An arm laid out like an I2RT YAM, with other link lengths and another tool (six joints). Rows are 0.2 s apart.
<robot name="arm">
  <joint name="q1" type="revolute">
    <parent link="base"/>
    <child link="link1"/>
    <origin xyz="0 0 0.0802" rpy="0 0 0"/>
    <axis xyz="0 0 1"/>
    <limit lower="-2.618" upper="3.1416"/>
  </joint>
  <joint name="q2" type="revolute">
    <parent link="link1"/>
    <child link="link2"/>
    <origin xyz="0.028 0.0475 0.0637" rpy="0 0 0"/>
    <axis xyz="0 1 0"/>
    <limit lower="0" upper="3.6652"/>
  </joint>
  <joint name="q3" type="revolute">
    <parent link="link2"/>
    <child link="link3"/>
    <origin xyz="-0.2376 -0.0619 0" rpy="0 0 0"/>
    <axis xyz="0 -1 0"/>
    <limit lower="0" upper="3.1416"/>
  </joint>
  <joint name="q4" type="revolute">
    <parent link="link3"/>
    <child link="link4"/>
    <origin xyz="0.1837 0.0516 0.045" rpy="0 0 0"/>
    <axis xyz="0 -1 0"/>
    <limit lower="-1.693" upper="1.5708"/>
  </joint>
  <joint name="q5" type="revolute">
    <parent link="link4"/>
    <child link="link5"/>
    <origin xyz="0.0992 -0.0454 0.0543" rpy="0 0 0"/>
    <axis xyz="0 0 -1"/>
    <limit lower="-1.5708" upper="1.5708"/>
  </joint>
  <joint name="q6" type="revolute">
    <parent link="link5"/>
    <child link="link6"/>
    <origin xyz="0.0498 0 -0.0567" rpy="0 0 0"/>
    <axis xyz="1 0 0"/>
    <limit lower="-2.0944" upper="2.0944"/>
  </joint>
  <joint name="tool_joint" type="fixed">
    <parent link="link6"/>
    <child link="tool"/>
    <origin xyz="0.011 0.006 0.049" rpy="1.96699 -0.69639 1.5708"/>
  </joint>
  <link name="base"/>
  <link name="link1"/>
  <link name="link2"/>
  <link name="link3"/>
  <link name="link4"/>
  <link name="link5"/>
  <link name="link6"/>
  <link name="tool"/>
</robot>
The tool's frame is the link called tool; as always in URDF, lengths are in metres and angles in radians.
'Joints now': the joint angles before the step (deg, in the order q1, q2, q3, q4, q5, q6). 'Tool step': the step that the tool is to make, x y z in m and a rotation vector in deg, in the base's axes. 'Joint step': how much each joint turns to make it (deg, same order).
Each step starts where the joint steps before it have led.
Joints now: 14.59 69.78 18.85 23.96 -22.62 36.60
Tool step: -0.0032 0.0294 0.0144 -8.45 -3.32 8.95
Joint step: 4.77 -1.39 6.32 -11.09 0.66 -10.75
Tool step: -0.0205 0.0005 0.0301 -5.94 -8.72 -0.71
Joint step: 2.13 -10.00 1.74 -7.74 6.59 -6.57
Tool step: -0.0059 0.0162 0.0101 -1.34 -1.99 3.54
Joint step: 3.97 -0.56 2.12 -1.82 1.27 -1.69
